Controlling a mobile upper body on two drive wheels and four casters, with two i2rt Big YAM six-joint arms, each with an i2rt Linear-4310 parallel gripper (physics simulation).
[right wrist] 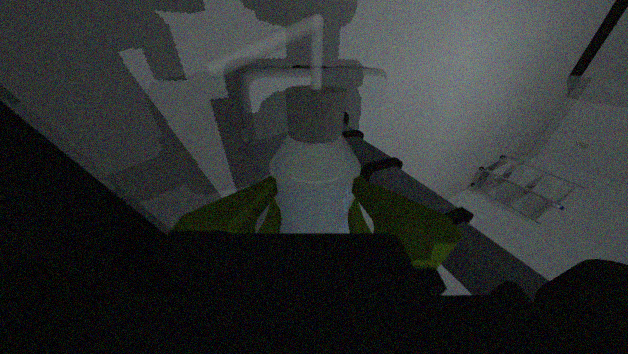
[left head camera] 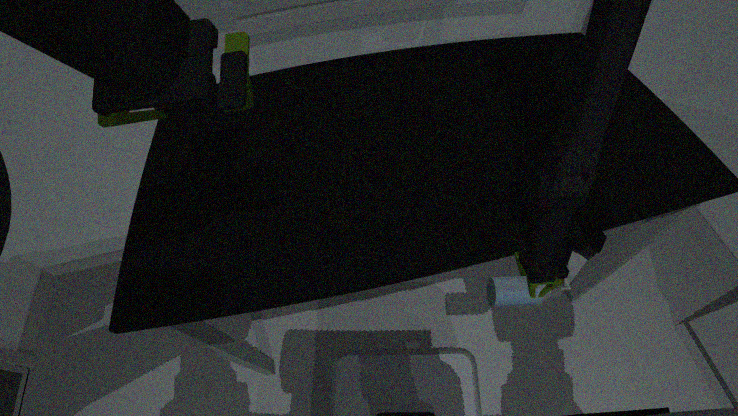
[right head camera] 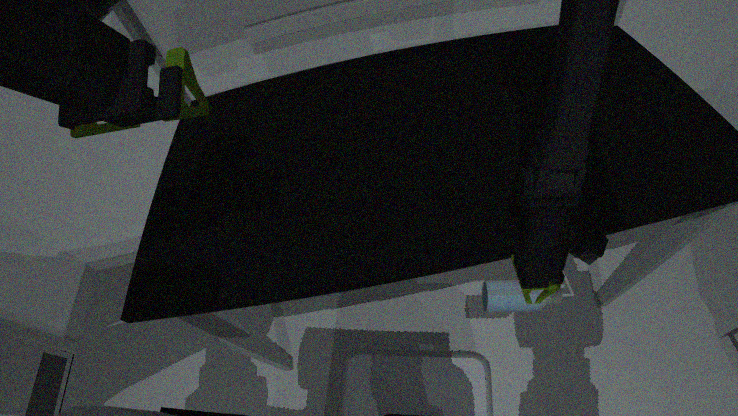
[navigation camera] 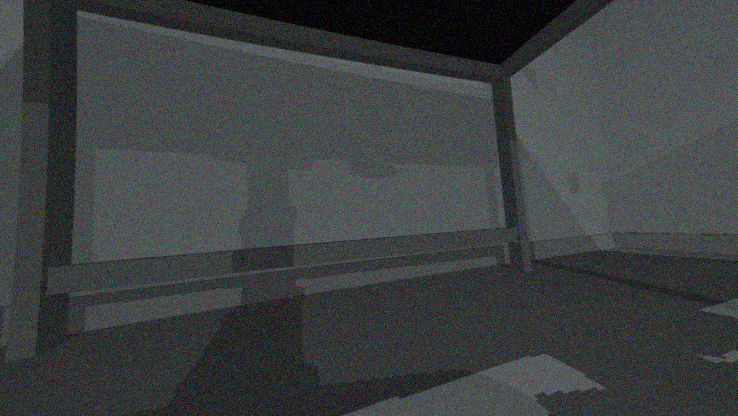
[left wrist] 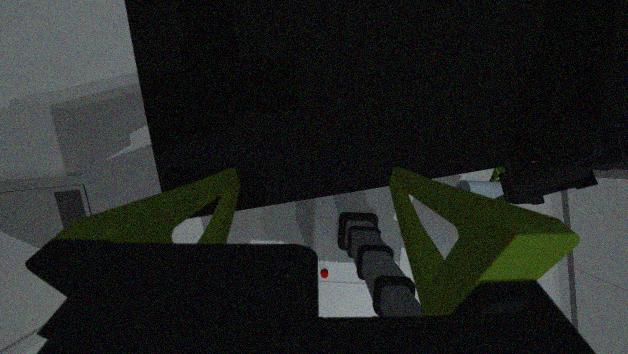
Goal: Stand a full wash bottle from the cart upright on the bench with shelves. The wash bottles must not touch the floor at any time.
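Note:
Bench with shelves (right head camera: 398,165), (right wrist: 76,231), (left head camera: 350,174), (navigation camera: 487,48), (left wrist: 303,106). Counter with cabinets (left wrist: 586,273). My right gripper (right head camera: 528,297), (right wrist: 314,176), (left head camera: 530,292), (left wrist: 491,192). My left gripper (left head camera: 208,106), (right head camera: 172,115), (left wrist: 314,176).

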